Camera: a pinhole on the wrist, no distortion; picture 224 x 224 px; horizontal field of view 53.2 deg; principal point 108.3 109.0 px. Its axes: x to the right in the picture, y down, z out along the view. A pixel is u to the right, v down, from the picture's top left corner.
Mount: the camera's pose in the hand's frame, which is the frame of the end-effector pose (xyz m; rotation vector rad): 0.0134 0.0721 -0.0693 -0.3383 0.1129 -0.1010
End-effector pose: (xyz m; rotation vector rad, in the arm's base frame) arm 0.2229 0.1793 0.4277 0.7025 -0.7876 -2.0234
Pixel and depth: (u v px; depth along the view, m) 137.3 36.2 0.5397
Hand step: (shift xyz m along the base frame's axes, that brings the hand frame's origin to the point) -0.3796 -0.0169 0.3451
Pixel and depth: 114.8 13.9 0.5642
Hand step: -0.4105 0.0642 0.3536
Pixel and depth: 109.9 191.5 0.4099
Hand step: -0.0558 -0.1545 0.4115
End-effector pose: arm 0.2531 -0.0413 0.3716 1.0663 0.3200 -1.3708
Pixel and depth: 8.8 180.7 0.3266
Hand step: 0.1604 -0.1583 0.2969
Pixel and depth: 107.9 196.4 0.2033
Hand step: 0.1646 -0.1333 0.1066
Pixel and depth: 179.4 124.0 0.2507
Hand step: 0.1148 -0.2199 0.0556
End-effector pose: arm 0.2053 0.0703 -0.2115 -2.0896 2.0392 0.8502
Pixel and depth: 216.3 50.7 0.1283
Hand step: -0.0937 -0.0611 -0.0642
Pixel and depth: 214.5 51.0 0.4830
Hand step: -0.2232 -0.0891 -0.4446
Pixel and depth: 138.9 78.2 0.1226
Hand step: -0.1072 -0.0266 -0.0329
